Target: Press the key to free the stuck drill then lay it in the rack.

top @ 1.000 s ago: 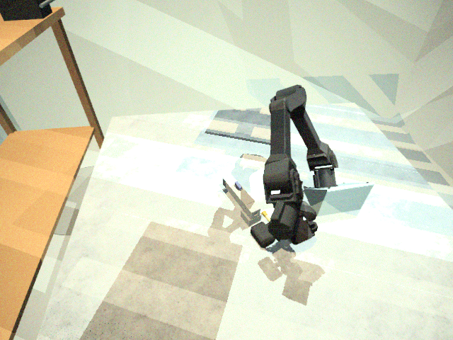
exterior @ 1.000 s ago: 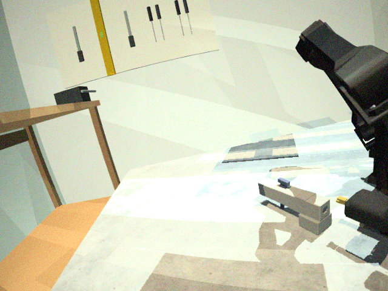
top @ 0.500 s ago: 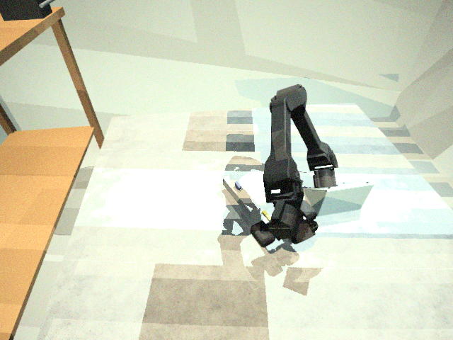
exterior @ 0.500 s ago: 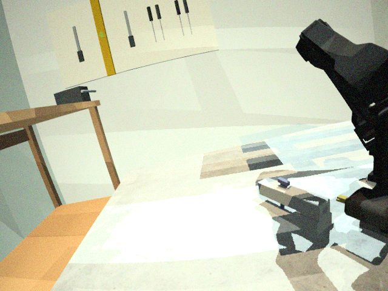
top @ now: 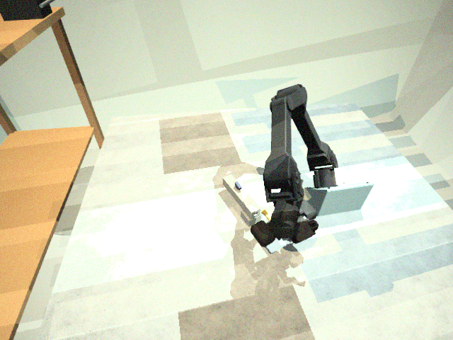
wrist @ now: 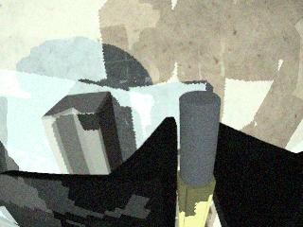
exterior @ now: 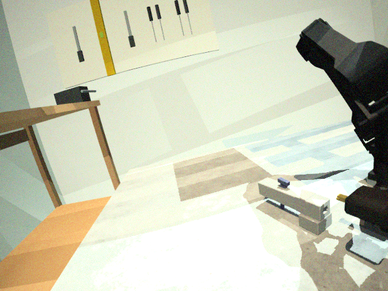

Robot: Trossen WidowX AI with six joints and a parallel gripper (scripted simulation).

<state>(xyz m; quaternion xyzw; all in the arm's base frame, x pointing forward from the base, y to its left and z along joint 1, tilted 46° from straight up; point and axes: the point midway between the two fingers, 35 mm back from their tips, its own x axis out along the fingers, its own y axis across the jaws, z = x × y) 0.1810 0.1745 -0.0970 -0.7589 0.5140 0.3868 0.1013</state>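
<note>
Right now my gripper tip is 40 mm past the rack, 60 mm to the left of it and 30 mm above it. The rest, counted from my gripper tip: fixture block 100 mm ahead, 170 mm to the right, 10 mm below; then drill 20 mm ahead, 30 mm to the right, 30 mm above; then blue key 120 mm ahead, 190 mm to the right.
</note>
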